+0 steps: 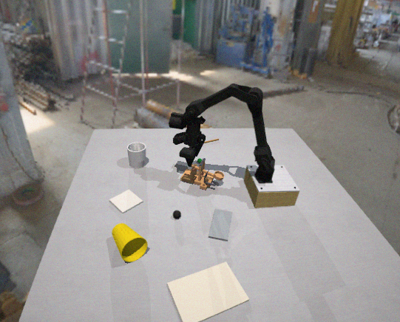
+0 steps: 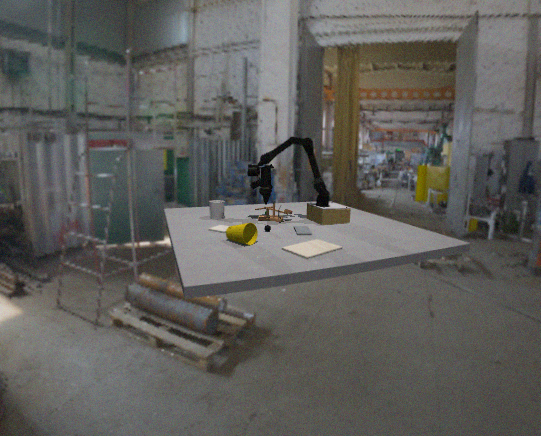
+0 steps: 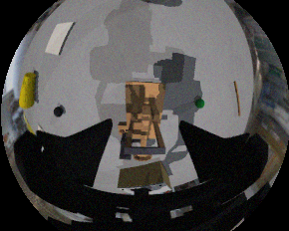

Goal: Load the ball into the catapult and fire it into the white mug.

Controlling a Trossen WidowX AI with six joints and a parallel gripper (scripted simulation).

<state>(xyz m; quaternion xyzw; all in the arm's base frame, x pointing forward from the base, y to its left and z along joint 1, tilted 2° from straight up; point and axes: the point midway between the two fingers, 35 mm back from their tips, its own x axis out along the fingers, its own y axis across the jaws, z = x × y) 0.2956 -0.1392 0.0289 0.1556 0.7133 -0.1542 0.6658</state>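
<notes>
Now: the black ball 90 mm ahead of my gripper tip, 250 mm to the left of it and 80 mm below it. Round my gripper tip: green dot (50 mm behind, 130 mm to the right, 90 mm below); wooden catapult (60 mm behind, 50 mm to the left, 50 mm below); white mug (260 mm ahead, 130 mm to the right, 70 mm below).
</notes>
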